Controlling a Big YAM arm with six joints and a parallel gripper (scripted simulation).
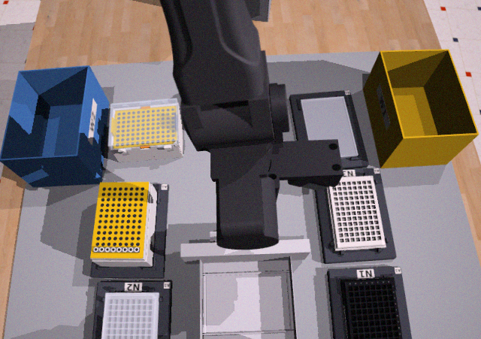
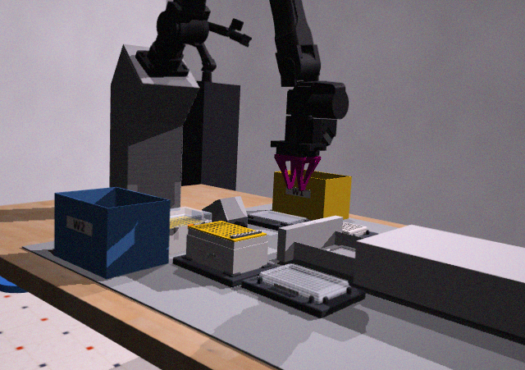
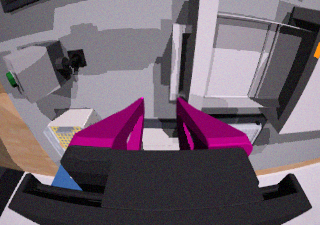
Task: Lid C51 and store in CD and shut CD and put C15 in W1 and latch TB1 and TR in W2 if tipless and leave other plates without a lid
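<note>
Right now the plate lid is 180 mm behind my hand, 170 mm to the left of it and 120 mm below it. From my hand the other things lie so: tip rack TR 200 mm to the right, 80 mm below, 10 mm behind; then white plate 190 mm to the left, 120 mm below, 20 mm behind; then cooler drawer 160 mm ahead, 110 mm below.
</note>
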